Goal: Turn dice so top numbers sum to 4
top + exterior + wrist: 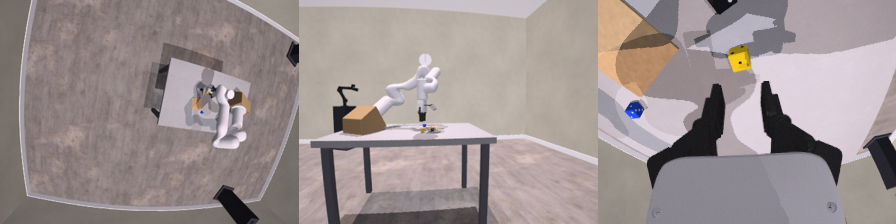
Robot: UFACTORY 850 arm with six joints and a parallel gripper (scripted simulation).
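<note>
Now: the yellow die 9 cm below my hand. The rest, counted from my hand: tan mat: 5 cm ahead, 18 cm to the left, 10 cm below; then black die: 8 cm ahead, 1 cm to the left, 9 cm below; then blue die: 7 cm behind, 24 cm to the left, 9 cm below.
</note>
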